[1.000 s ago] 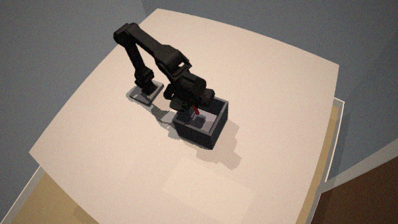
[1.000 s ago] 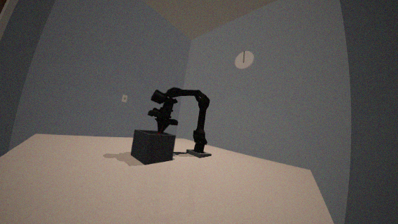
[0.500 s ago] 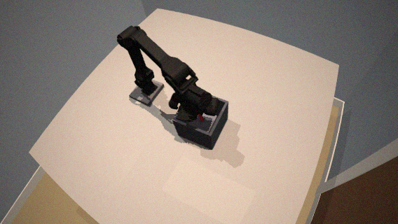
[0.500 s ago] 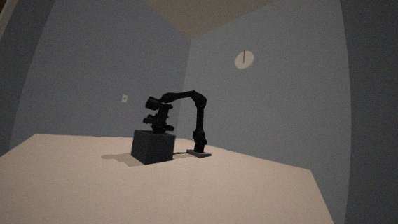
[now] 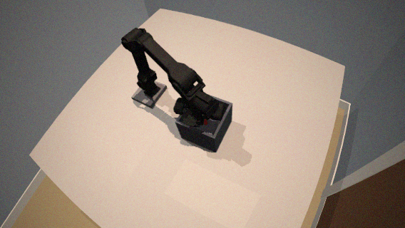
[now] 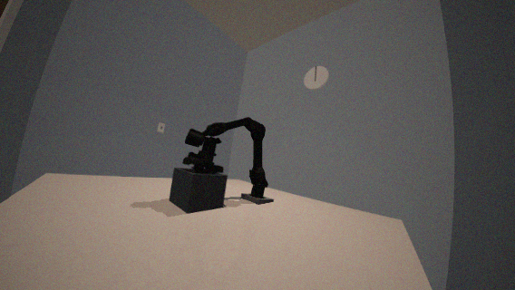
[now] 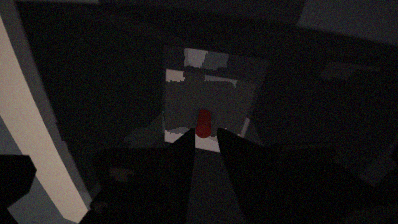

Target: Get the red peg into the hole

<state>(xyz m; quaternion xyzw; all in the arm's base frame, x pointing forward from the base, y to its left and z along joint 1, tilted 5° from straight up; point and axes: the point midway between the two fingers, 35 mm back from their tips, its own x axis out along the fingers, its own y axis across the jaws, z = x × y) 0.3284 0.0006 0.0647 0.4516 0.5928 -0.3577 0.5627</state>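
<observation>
Now: the red peg 2 cm below my gripper tip. From my gripper tip the other things lie so: light plate (3 cm below, 1 cm ahead).
</observation>
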